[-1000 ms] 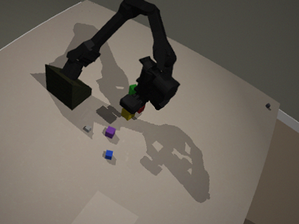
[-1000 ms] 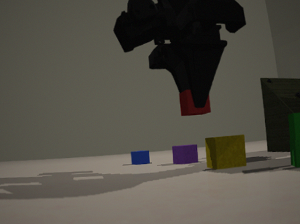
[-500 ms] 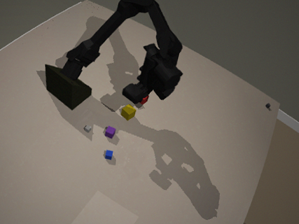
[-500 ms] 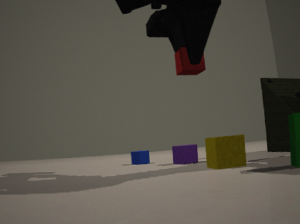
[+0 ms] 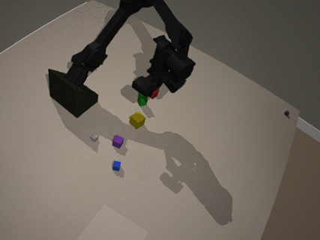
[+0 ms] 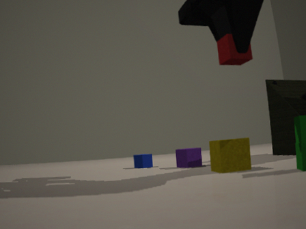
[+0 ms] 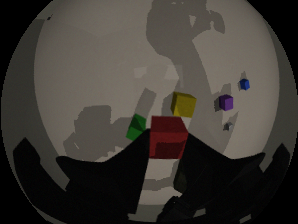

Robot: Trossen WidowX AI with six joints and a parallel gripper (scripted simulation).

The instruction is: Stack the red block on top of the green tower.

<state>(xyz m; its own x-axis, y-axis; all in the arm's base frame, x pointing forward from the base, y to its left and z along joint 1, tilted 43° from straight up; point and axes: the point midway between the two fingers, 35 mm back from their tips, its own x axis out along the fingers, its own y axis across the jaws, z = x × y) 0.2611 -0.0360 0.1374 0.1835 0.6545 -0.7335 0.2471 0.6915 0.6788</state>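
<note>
The yellow block lies 10 mm behind my gripper tip, 40 mm to the right of it and 110 mm below it. From my gripper tip the other things lie so: small white block: 110 mm behind, 190 mm to the right, 120 mm below; then purple block: 30 mm behind, 160 mm to the right, 110 mm below; then red block: 10 mm above.
</note>
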